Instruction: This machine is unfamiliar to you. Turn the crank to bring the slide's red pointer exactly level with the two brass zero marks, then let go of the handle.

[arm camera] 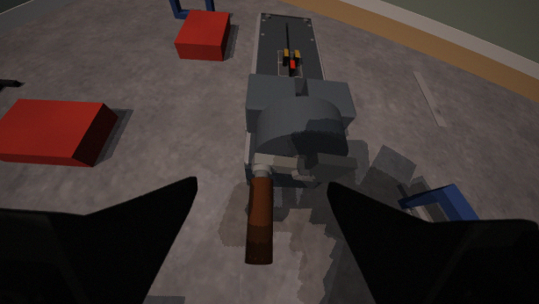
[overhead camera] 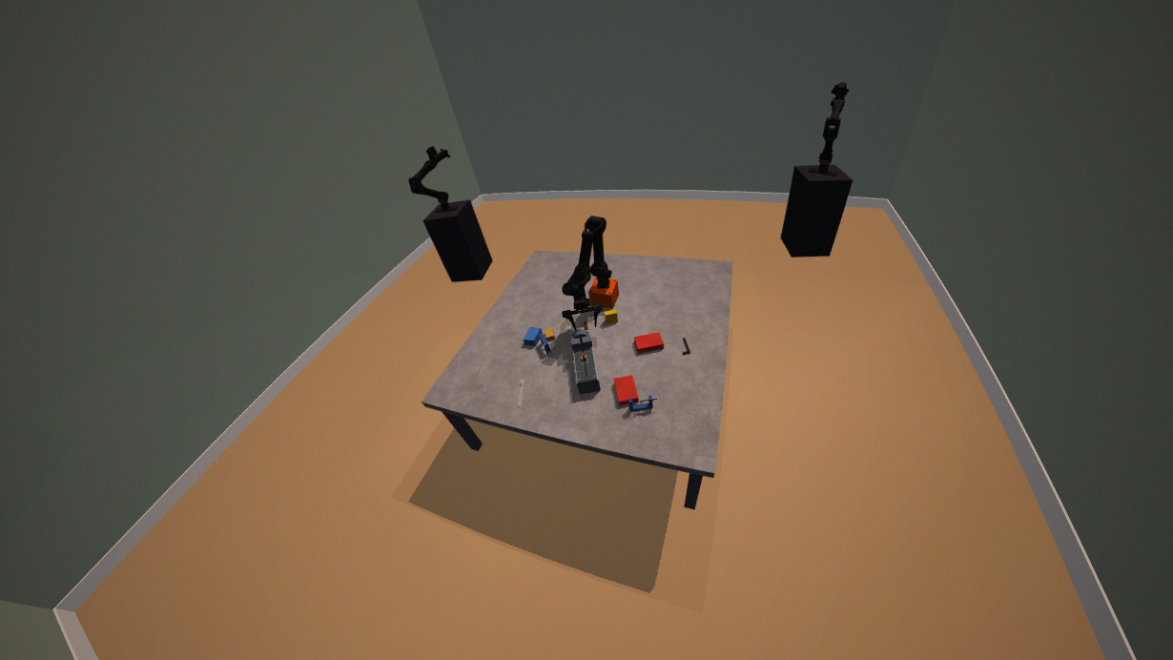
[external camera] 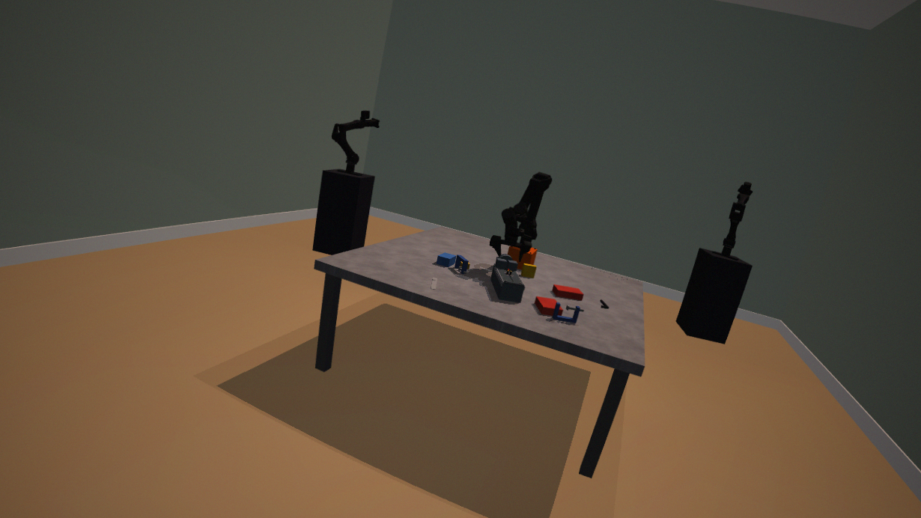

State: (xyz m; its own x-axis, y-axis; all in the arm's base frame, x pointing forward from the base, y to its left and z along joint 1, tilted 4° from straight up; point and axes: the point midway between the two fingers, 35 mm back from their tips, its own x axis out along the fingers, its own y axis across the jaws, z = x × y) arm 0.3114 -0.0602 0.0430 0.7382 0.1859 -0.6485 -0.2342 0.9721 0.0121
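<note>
Now: the brown crank handle 20 mm behind my gripper tip. The rest, counted from my gripper tip: yellow cube: 160 mm behind, 100 mm to the left, 70 mm below; red pointer: 140 mm ahead, 10 mm to the left, 20 mm below; blue block: 40 mm behind, 290 mm to the right, 80 mm below.
</note>
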